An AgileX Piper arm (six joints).
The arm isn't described. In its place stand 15 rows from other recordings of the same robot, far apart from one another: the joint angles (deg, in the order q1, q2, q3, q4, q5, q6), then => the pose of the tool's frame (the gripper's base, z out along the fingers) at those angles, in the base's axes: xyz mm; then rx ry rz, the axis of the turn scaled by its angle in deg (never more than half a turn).
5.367 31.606 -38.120 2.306 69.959 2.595 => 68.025 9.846 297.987 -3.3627 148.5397 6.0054
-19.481 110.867 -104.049 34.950 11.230 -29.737 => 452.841 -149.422 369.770 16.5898 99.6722 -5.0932
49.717 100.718 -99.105 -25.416 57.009 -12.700 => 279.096 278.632 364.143 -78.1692 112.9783 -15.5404
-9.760 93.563 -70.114 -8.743 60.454 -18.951 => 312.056 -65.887 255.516 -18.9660 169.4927 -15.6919
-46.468 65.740 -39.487 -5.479 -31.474 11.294 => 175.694 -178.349 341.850 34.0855 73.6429 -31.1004
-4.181 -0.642 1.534 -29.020 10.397 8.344 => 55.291 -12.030 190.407 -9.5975 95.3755 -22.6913
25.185 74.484 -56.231 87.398 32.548 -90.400 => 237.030 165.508 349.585 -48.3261 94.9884 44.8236
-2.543 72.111 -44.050 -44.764 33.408 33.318 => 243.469 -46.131 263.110 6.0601 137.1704 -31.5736
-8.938 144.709 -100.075 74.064 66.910 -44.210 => 479.526 6.065 71.135 9.9010 141.3569 85.2517
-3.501 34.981 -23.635 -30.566 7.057 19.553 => 130.498 -13.680 291.105 -3.9832 102.6810 -13.4779
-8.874 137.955 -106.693 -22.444 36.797 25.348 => 503.867 -99.731 114.776 25.2674 148.1187 -18.0226
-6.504 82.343 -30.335 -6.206 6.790 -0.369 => 239.802 -28.510 166.206 0.2661 143.9519 -6.2609
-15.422 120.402 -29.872 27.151 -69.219 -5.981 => 274.683 -116.049 72.459 35.4856 102.9593 -31.4368
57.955 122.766 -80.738 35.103 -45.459 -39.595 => 287.165 388.462 210.022 -34.3511 80.9741 17.1242
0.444 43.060 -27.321 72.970 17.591 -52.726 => 154.000 27.490 294.806 5.9155 106.9607 29.3355
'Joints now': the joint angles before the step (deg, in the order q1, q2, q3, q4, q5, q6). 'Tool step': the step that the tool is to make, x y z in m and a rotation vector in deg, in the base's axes. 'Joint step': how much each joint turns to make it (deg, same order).
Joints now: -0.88 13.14 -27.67 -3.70 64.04 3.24
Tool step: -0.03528 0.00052 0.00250 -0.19 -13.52 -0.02
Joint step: 0.01 -13.78 -0.11 0.00 0.37 0.01
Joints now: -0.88 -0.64 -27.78 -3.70 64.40 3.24
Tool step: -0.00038 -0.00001 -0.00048 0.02 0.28 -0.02
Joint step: 0.00 -0.05 0.01 0.00 0.32 0.01
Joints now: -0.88 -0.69 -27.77 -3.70 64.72 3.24
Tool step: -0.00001 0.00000 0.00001 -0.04 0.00 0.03
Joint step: 0.01 0.00 0.00 0.00 0.00 -0.05
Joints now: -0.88 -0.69 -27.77 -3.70 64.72 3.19
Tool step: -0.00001 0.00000 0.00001 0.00 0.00 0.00
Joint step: 0.00 0.00 0.00 0.00 0.00 0.00
